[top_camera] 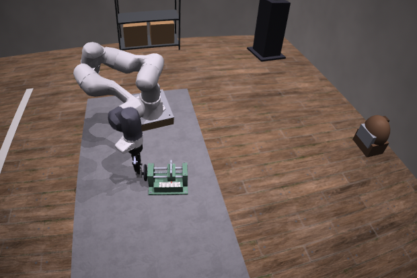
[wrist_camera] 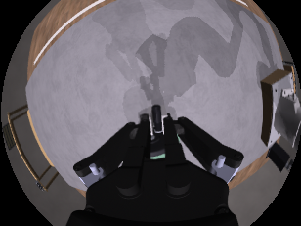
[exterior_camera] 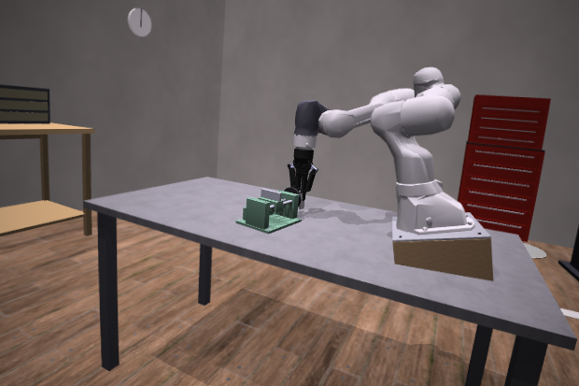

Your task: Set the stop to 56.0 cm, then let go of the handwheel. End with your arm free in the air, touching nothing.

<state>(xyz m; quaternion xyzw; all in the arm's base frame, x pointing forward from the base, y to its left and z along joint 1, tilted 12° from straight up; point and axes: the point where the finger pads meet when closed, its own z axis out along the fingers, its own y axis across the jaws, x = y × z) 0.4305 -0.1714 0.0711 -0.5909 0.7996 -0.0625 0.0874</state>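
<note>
The black handwheel is 20 mm to the left of my hand, 10 mm below it and 10 mm ahead of it. From my hand the other things lie so: stop carriage 150 mm to the left, 80 mm ahead, 20 mm above.
</note>
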